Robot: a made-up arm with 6 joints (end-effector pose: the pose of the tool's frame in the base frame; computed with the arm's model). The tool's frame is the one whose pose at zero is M.
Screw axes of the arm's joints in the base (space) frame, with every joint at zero. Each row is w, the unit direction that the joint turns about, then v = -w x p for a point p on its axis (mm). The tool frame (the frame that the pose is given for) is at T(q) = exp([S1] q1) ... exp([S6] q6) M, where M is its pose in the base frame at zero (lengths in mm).
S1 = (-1, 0, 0, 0, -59.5, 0)
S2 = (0, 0, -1, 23.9, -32, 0)
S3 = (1, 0, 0, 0, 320.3, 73.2)
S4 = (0, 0, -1, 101.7, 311, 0)
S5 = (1, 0, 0, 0, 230.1, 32.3)
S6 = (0, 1, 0, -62.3, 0, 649.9)
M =
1 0 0 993.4
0 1 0 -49.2
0 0 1 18.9
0 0 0 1
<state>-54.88 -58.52 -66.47 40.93 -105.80 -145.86</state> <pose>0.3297 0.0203 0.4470 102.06 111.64 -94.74</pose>
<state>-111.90 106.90 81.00 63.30 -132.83 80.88</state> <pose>-0.4754 0.2042 -0.0049 -45.84 -102.73 -78.12</pose>
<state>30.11 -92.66 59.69 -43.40 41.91 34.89</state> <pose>-0.6633 0.7298 0.3199 52.12 119.54 111.84</pose>
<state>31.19 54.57 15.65 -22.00 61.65 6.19</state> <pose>0.8578 -0.2953 0.4449 42.59 -25.00 -13.17</pose>
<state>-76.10 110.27 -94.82 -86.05 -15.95 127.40</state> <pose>-0.6777 -0.2853 -0.0993 29.41 -111.10 -85.61</pose>
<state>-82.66 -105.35 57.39 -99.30 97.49 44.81</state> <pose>-0.1846 -0.6361 -0.1842 68.93 7.94 -98.75</pose>
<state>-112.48 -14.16 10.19 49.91 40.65 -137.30</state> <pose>0.4081 -0.1647 -0.0973 21.33 -8.98 -148.53</pose>
